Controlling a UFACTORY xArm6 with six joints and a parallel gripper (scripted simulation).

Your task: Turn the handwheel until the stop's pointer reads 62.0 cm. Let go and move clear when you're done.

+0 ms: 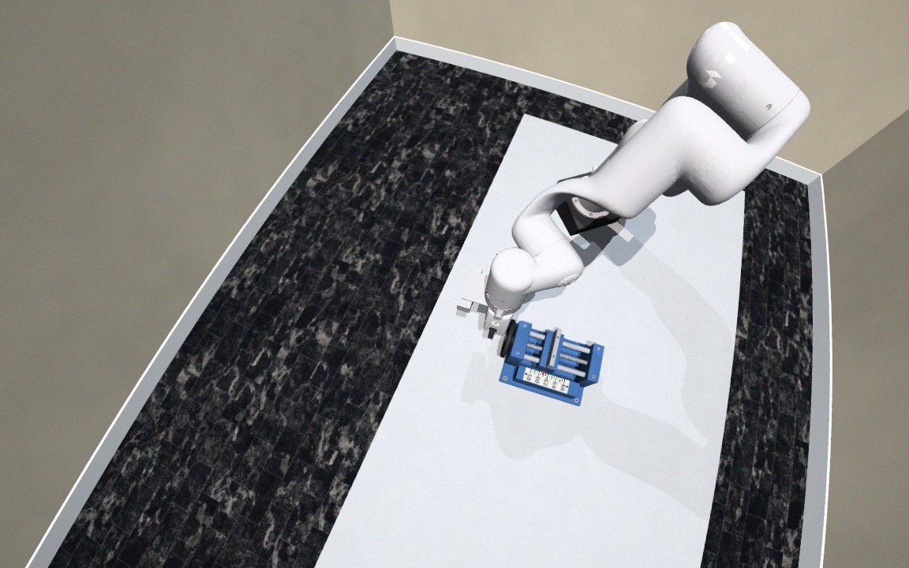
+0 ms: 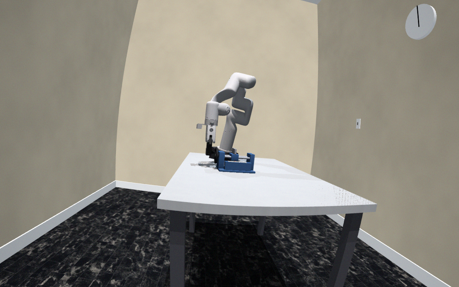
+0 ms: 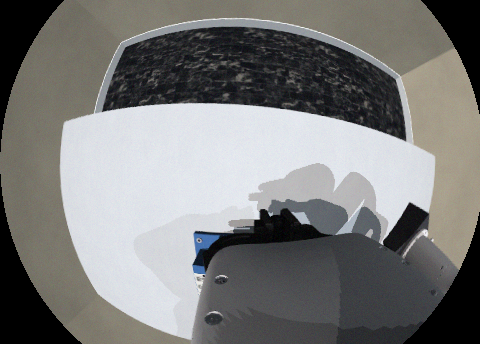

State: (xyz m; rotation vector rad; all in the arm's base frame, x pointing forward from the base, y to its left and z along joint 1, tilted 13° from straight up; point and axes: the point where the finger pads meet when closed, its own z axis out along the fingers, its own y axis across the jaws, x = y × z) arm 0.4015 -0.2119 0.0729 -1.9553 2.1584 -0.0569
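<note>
My gripper is now 2 cm to the right of the handwheel, 1 cm short of it and 1 cm above it. The rest, counted from my hand: stop 14 cm to the left, 5 cm ahead.
</note>
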